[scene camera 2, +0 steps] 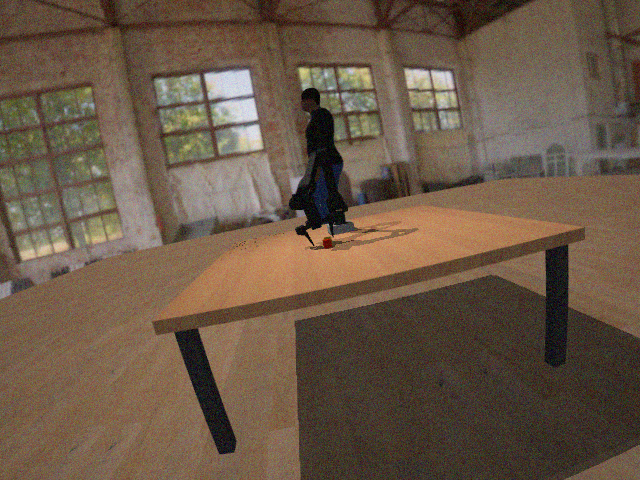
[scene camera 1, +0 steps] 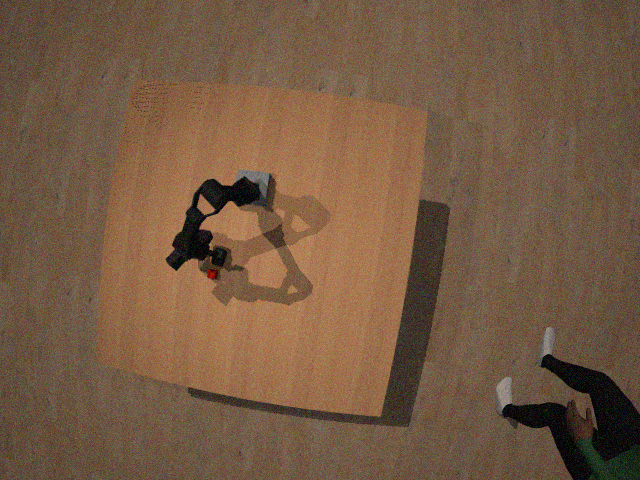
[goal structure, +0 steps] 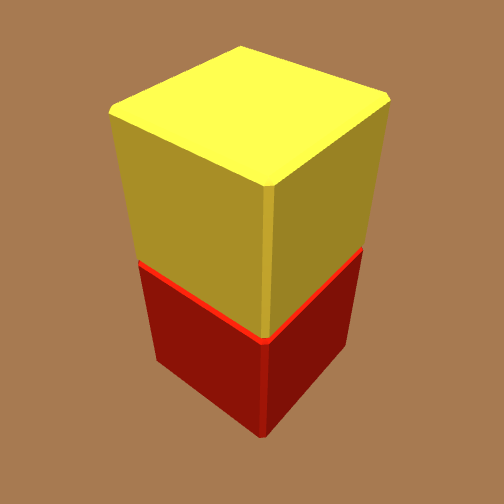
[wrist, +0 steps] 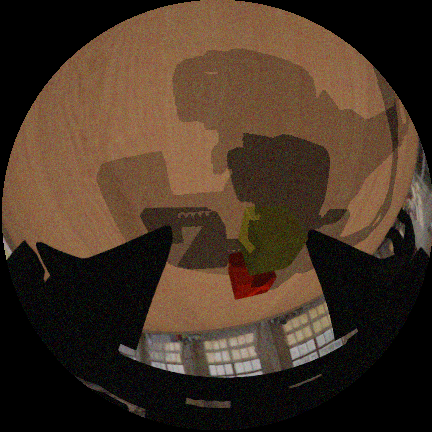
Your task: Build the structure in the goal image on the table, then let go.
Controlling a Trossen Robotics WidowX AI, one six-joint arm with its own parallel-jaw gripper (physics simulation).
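Places are measured from the arm's base along level axes (x left, y back, z up), in millimetres.
Pixels of known places: gripper, fingertip midpoint: [scene camera 1: 211, 259] [wrist: 243, 235]; arm's base, origin of the base link: [scene camera 2: 340, 223] [scene camera 1: 250, 192].
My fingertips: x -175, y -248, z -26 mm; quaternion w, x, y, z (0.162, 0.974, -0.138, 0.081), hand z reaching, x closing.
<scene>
For each thing: its middle in the pictures, then the offset to it from my fingertips. Level surfaces: height alone.
- red cube, body centre: [wrist: 249, 274] [scene camera 1: 212, 273] [scene camera 2: 327, 243] dx +0, dy -58, dz +0 mm
- yellow-green block, body centre: [wrist: 269, 239] dx +17, dy -13, dz +0 mm
- wooden table, its level: dz -17 mm
A red cube [scene camera 1: 212, 274] [scene camera 2: 327, 242] [wrist: 240, 285] sits on the table. A yellow-green block [wrist: 277, 242] shows in shade in the wrist view, between the finger outlines and nearer the right one. It partly covers the red cube there; I cannot tell whether they touch. In scene camera 1 the yellow block is hidden under the arm's end. My gripper [scene camera 2: 323, 240] [wrist: 243, 235] is open and holds nothing. Its fingers point down at the blocks, close above the table. In scene camera 1 its fingertips are hard to make out.
The wooden table [scene camera 1: 320, 155] [scene camera 2: 413, 253] carries the arm's grey base [scene camera 1: 262, 188] behind the blocks. Shadows of the arm fall across the blocks and table. A person [scene camera 2: 320, 129] stands beyond the table, and another person [scene camera 1: 594, 413] is off its lower right side.
</scene>
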